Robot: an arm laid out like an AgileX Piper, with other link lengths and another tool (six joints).
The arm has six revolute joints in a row. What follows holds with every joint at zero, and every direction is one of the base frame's.
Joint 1 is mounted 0.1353 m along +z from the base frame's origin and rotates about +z.
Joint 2 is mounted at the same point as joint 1 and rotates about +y.
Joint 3 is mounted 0.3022 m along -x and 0.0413 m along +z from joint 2 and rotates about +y.
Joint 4 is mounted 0.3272 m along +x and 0.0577 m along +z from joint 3 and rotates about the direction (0.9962, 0, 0.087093).
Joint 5 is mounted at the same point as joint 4 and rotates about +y.
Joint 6 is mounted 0.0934 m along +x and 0.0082 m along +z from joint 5 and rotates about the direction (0.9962, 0, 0.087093).
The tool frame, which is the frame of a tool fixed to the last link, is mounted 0.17 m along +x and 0.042 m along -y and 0.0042 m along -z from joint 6; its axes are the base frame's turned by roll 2.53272, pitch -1.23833 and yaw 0.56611 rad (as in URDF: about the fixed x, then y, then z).
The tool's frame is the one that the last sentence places.
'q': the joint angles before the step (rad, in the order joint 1, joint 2, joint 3, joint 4, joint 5, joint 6). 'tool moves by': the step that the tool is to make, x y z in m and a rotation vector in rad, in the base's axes. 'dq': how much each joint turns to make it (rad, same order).
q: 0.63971 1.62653 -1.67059 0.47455 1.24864 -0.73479
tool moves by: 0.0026 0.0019 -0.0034 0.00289 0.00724 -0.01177
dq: -0.00004 0.00888 -0.00014 0.00206 -0.00985 0.00946
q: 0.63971 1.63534 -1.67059 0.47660 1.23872 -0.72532
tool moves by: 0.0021 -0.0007 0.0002 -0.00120 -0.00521 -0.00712
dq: 0.00000 -0.00002 -0.00013 -0.00642 -0.00594 0.00459
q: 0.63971 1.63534 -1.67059 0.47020 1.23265 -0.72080
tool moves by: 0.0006 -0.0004 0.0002 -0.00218 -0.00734 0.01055
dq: -0.00172 -0.00007 -0.00006 0.00017 0.00188 -0.01436
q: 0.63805 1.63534 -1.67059 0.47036 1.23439 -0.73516
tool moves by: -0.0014 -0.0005 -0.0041 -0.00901 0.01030 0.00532
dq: 0.00002 0.00534 0.00070 0.00001 0.00921 -0.00145
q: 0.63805 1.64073 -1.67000 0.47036 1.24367 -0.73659
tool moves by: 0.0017 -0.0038 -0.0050 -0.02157 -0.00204 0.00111
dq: -0.00003 0.00434 0.00197 -0.01806 0.00583 -0.00075
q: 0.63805 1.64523 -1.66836 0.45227 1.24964 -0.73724
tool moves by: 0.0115 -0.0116 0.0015 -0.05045 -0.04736 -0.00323
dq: -0.00008 0.00444 -0.01947 -0.06808 0.00844 -0.00176
